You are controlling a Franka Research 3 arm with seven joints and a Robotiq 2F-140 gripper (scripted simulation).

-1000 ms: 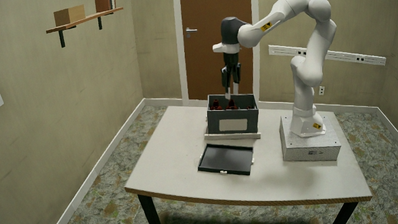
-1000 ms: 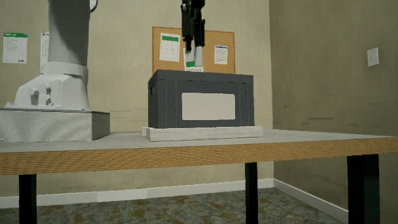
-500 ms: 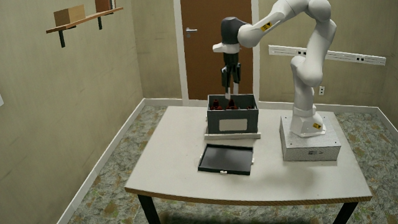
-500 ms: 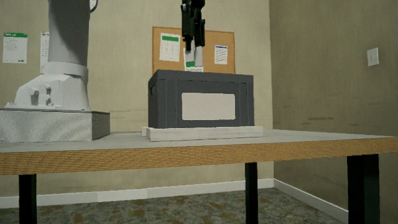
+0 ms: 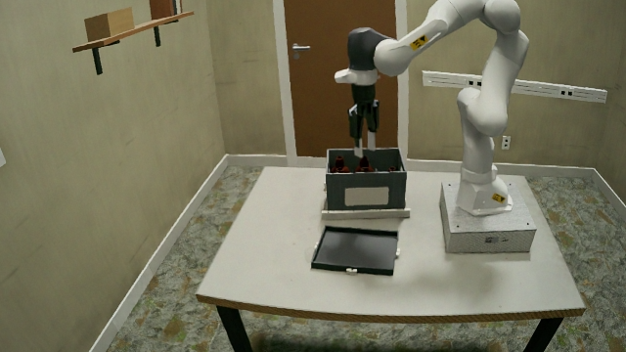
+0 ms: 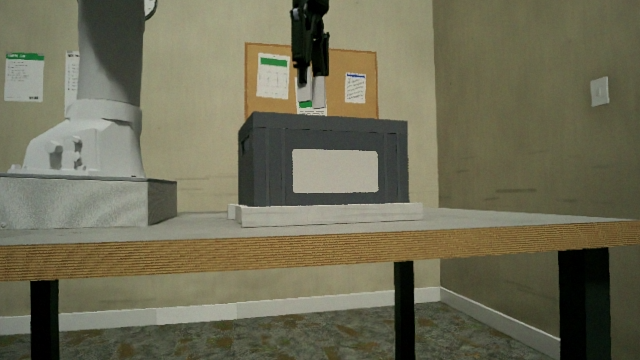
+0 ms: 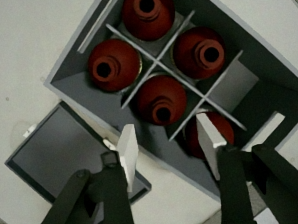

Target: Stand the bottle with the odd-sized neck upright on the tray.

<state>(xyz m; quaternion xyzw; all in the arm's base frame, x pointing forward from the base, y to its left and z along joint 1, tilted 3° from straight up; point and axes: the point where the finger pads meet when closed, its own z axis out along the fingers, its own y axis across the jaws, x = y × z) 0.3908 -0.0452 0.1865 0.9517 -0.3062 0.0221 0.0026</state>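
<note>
Right now the dark grey crate is 40 mm to the right of my hand and 170 mm below it. The rest, counted from my hand: dark tray (250 mm to the left, 240 mm below).
</note>
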